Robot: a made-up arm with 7 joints. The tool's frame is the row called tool. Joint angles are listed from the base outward.
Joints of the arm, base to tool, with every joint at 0 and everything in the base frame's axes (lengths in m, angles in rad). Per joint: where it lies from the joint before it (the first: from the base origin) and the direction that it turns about. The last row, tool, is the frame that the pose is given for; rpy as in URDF.
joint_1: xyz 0.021 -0.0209 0.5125 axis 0 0 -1
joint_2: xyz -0.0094 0.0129 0.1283 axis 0 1 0
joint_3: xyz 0.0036 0.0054 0.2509 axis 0 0 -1
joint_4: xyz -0.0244 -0.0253 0.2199 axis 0 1 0
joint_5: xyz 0.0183 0.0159 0.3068 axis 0 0 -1
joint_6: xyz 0.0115 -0.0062 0.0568 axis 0 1 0
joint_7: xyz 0.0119 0.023 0.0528 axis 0 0 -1
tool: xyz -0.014 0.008 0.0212 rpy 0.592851 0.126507 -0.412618
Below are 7 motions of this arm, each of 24 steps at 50 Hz.
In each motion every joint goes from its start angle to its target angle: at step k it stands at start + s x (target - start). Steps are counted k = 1, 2, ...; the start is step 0. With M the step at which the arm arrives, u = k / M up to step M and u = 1 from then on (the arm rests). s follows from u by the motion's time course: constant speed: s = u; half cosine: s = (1 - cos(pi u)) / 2; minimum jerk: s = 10 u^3 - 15 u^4 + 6 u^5.
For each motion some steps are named. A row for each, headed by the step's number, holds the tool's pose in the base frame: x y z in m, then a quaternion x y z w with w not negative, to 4 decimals.
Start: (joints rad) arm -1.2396 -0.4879 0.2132 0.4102 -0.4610 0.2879 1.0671
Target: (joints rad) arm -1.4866 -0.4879 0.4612 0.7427 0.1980 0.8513 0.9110
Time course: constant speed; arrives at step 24
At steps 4, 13, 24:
4: -0.0380 -0.2137 1.4772 0.1373 0.1250 -0.0626 0.9806
13: 0.0401 -0.1625 1.4530 -0.0186 0.1959 -0.1596 0.9674
24: 0.1310 -0.1095 1.4006 -0.2069 0.2918 -0.2672 0.8948

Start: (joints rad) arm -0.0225 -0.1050 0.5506 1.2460 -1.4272 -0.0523 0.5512
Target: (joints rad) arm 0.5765 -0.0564 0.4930 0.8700 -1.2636 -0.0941 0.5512
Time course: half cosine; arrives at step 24
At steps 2, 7, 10, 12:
2: 0.2835 -0.1953 1.2956 0.5222 0.4804 -0.1592 0.6864
7: 0.2601 -0.2127 1.3192 0.5329 0.4317 -0.2044 0.6985
10: 0.2356 -0.2260 1.3416 0.5400 0.3831 -0.2498 0.7066
12: 0.2168 -0.2333 1.3576 0.5429 0.3467 -0.2839 0.7102

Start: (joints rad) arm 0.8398 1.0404 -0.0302 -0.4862 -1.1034 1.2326 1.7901
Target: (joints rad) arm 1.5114 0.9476 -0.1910 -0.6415 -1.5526 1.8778 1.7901
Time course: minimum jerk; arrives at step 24
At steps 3, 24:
3: 0.4907 -0.4111 1.1949 -0.3447 0.2568 -0.6425 0.6344
24: 0.0883 -0.4611 1.2468 -0.4830 0.2179 -0.6140 0.5849

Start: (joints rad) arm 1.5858 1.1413 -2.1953 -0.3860 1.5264 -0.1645 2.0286
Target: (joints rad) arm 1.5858 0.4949 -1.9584 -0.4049 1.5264 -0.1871 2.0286
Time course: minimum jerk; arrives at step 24
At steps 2, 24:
2: -0.0751 -0.8726 0.9107 -0.0807 -0.3160 0.9023 0.2819
24: -0.1015 -0.5146 1.3841 -0.1186 0.0198 0.9289 0.3504

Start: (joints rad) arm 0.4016 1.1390 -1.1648 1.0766 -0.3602 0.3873 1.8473
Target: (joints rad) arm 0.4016 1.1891 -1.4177 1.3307 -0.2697 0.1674 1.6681
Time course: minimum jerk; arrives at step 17
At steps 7, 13, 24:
7: 0.6955 0.1291 0.7909 -0.3798 0.5146 -0.1244 0.7586
13: 0.6456 0.1755 0.8004 -0.3509 0.5323 -0.0615 0.7679
24: 0.6371 0.1816 0.8028 -0.3463 0.5343 -0.0517 0.7694

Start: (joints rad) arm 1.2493 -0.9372 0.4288 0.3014 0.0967 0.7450 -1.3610
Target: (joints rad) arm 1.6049 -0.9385 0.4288 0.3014 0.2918 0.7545 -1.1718
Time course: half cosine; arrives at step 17
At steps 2, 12, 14, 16, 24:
2: -0.2226 0.5269 1.2699 0.4300 -0.1852 -0.2535 0.8465
12: -0.0725 0.5760 1.2667 0.4215 -0.3055 -0.4542 0.7230
14: -0.0471 0.5801 1.2662 0.4177 -0.3243 -0.4829 0.6979
16: -0.0334 0.5820 1.2659 0.4154 -0.3343 -0.4978 0.6840
24: -0.0316 0.5822 1.2659 0.4151 -0.3356 -0.4997 0.6822

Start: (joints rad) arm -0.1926 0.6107 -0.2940 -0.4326 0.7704 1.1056 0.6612
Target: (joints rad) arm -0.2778 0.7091 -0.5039 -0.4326 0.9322 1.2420 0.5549
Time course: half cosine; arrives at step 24
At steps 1, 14, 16, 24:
1: 0.4463 0.0098 1.3968 -0.0170 0.4376 -0.6720 0.5972
14: 0.4995 0.0266 1.3559 -0.0455 0.5210 -0.6184 0.5866
16: 0.5094 0.0307 1.3474 -0.0513 0.5365 -0.6080 0.5830
24: 0.5295 0.0400 1.3291 -0.0636 0.5681 -0.5864 0.5739

